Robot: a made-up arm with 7 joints.
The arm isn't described. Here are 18 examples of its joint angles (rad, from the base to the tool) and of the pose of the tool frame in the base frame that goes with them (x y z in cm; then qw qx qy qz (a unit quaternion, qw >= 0)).
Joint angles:
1: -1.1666 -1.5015 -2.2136 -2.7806 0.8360 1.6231 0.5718
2: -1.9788 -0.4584 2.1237 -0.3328 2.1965 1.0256 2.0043
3: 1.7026 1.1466 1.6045 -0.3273 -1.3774 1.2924 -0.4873
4: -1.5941 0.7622 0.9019 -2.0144 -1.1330 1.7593 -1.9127
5: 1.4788 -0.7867 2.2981 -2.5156 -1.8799 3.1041 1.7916
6: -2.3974 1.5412 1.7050 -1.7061 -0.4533 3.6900 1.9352
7: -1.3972 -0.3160 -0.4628 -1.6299 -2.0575 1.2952 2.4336
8: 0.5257 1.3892 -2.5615 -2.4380 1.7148 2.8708 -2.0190
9: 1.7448 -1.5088 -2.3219 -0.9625 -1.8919 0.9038 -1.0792
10: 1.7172 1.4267 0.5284 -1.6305 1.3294 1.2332 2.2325
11: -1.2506 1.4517 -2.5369 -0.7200 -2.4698 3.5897 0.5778
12: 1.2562 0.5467 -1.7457 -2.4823 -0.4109 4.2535 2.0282
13: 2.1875 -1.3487 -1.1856 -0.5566 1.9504 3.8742 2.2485
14: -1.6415 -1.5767 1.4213 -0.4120 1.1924 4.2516 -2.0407
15: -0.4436 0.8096 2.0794 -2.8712 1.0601 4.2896 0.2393
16: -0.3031 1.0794 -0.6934 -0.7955 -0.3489 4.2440 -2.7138
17: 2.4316 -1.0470 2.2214 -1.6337 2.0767 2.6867 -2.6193
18: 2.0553 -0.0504 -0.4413 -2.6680 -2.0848 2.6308 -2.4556
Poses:
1: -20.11 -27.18 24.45 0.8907 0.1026 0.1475 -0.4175
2: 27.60 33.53 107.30 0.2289 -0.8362 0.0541 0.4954
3: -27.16 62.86 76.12 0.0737 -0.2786 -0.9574 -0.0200
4: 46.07 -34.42 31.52 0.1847 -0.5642 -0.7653 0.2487
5: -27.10 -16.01 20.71 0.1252 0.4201 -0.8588 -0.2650
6: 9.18 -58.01 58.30 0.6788 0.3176 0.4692 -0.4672
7: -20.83 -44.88 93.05 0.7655 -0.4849 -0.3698 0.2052
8: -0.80 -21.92 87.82 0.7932 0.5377 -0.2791 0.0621
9: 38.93 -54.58 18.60 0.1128 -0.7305 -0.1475 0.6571
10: -36.93 30.57 2.39 0.8862 0.2957 -0.2274 -0.2748
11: -5.30 -55.14 79.13 0.0418 0.3215 0.3145 -0.8922
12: 38.01 -15.68 54.08 0.3979 -0.5519 0.4242 -0.5977
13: 51.83 -30.74 64.79 0.1040 0.7735 0.1295 0.6116
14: 19.07 57.57 52.94 0.4903 -0.2468 0.1962 0.8125
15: -0.19 30.67 52.22 0.4590 -0.8562 0.1367 -0.1936
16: 51.86 -33.46 55.22 0.8192 -0.2186 0.4824 -0.2202
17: -2.99 -60.43 35.90 0.3951 0.9049 -0.1143 0.1092
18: -7.56 36.69 35.98 0.3875 -0.8998 0.1183 -0.1621
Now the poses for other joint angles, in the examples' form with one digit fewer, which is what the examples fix.
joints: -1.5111 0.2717 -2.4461 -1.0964 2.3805 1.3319 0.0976
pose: -33.8 19.2 110.2 0.330 0.180 -0.575 0.727
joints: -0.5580 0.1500 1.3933 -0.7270 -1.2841 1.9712 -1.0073
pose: 30.1 23.2 112.2 0.573 0.548 0.461 0.399
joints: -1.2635 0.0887 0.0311 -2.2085 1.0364 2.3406 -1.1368
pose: 14.1 -53.7 48.0 0.120 -0.851 0.378 -0.344
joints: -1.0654 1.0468 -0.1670 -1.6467 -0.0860 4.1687 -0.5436
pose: 18.6 -49.0 24.9 0.529 0.730 -0.134 0.413
